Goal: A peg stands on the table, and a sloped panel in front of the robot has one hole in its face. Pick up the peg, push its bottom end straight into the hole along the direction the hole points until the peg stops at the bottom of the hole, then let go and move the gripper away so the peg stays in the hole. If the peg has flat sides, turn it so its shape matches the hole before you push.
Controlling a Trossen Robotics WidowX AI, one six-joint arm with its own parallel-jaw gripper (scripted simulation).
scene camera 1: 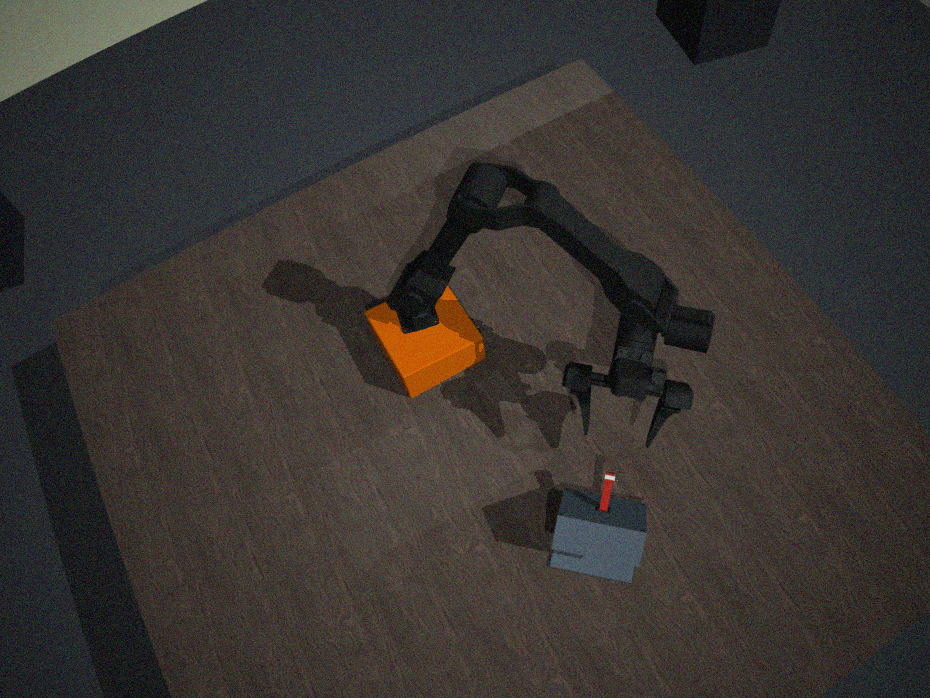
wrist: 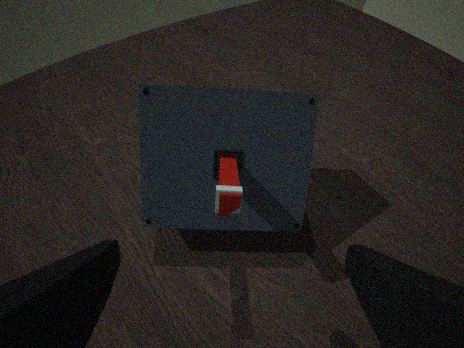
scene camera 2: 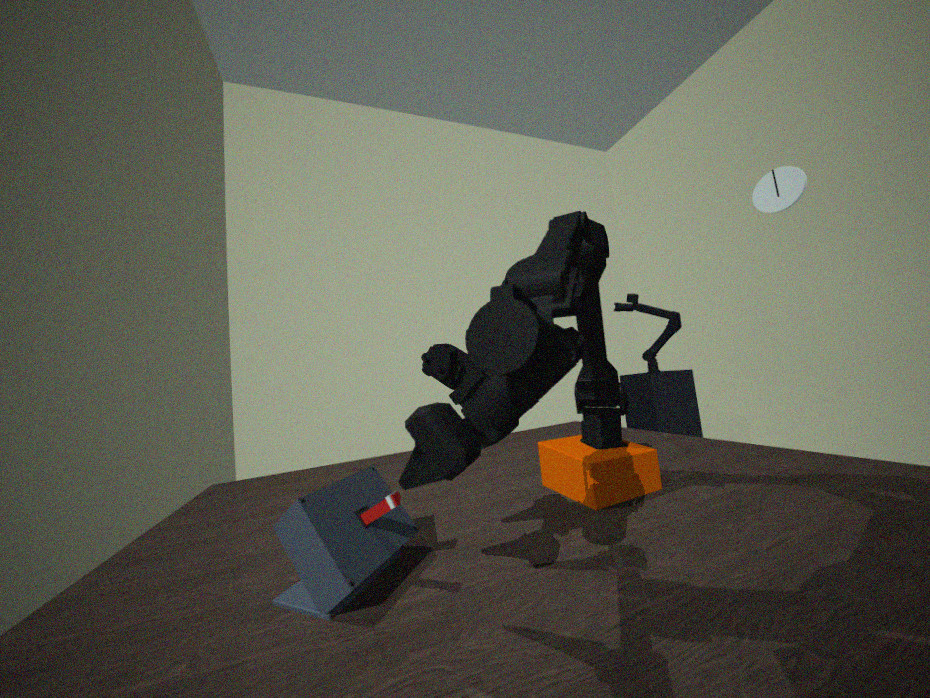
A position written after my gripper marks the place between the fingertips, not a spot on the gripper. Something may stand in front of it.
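My gripper (scene camera 2: 424,471) is open and holds nothing. I see it in scene camera 1 as well, where it is my gripper (scene camera 1: 616,440), and the wrist view gives me the same gripper (wrist: 236,254). There is also a red peg (wrist: 228,194).
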